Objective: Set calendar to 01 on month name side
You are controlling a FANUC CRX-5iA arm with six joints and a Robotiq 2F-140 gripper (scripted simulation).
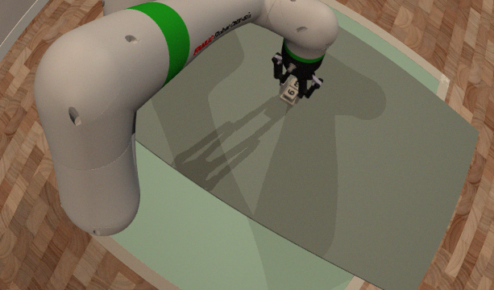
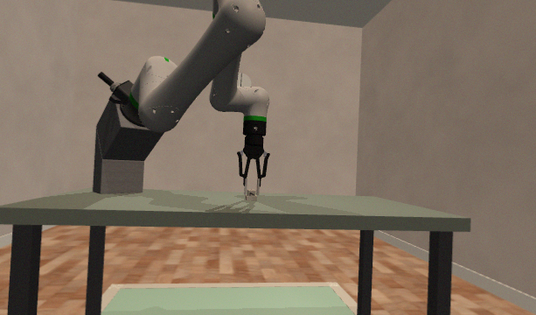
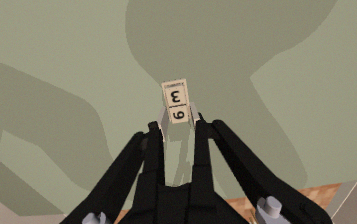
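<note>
Right now my hand is 40 mm above the calendar tray and 20 mm to the right of it.
</note>
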